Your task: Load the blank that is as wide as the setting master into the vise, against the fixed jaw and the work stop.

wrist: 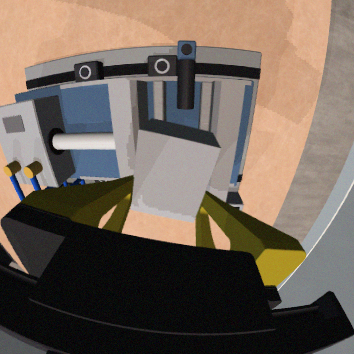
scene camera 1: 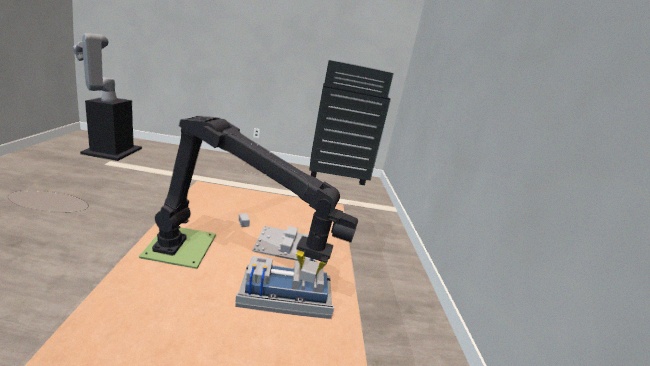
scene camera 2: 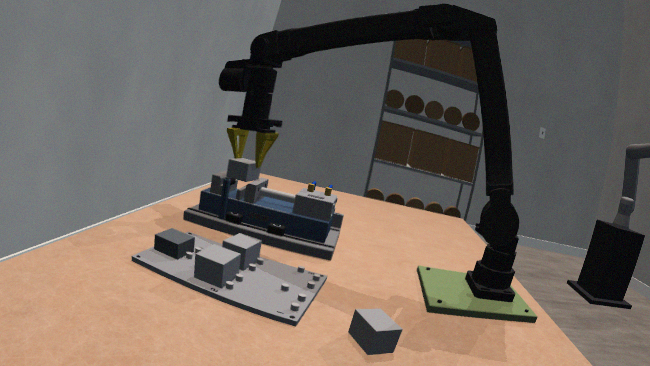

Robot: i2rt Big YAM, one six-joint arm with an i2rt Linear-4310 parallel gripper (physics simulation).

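Places are measured from the arm's base along level axes (x right, y ahead, z up), in metres.
Where they show: gripper, fingertip midpoint: (wrist: 167,189) (scene camera 1: 309,271) (scene camera 2: 247,165); arm's base at its link origin: (scene camera 1: 170,244) (scene camera 2: 488,289).
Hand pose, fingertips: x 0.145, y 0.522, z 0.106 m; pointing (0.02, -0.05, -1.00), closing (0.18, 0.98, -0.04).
Observation:
Each offset is from my fingertips to the top centre of the thing. "pt": to the spot under its first point.
My gripper (scene camera 1: 310,267) (scene camera 2: 248,161) (wrist: 167,189) is shut on a light grey block @[dx -0.012, dy +0.002, dz +0.011 m] (scene camera 1: 309,272) (scene camera 2: 241,170) (wrist: 175,170). It holds the block above the gap between the vise's jaws; in the wrist view the block looks turned slightly relative to them. The blue vise @[dx -0.017, dy -0.060, dz -0.018 m] (scene camera 1: 285,291) (scene camera 2: 260,215) (wrist: 85,107) has its fixed jaw (scene camera 2: 216,184) (wrist: 227,120) at the outer end and its moving jaw (scene camera 2: 256,192) (wrist: 120,105) on a rod. The work stop @[pt dx -0.097, dy +0.001, dz -0.059 m] (scene camera 2: 226,200) (wrist: 186,82), a dark pin on a blue post, stands at one side. The block's underside is hidden.
A grey pegged plate @[dx -0.296, dy -0.087, dz -0.109 m] (scene camera 1: 262,242) (scene camera 2: 270,300) beside the vise bears a dark block @[dx -0.303, dy +0.009, dz -0.085 m] (scene camera 2: 174,243) and two light blocks @[dx -0.340, dy -0.082, dz -0.074 m] (scene camera 2: 217,265) @[dx -0.254, dy -0.089, dz -0.074 m] (scene camera 2: 242,250). Another block @[dx -0.399, dy -0.301, dz -0.082 m] (scene camera 1: 244,220) (scene camera 2: 375,330) lies on the table. The arm stands on a green base plate (scene camera 1: 192,255) (scene camera 2: 435,295).

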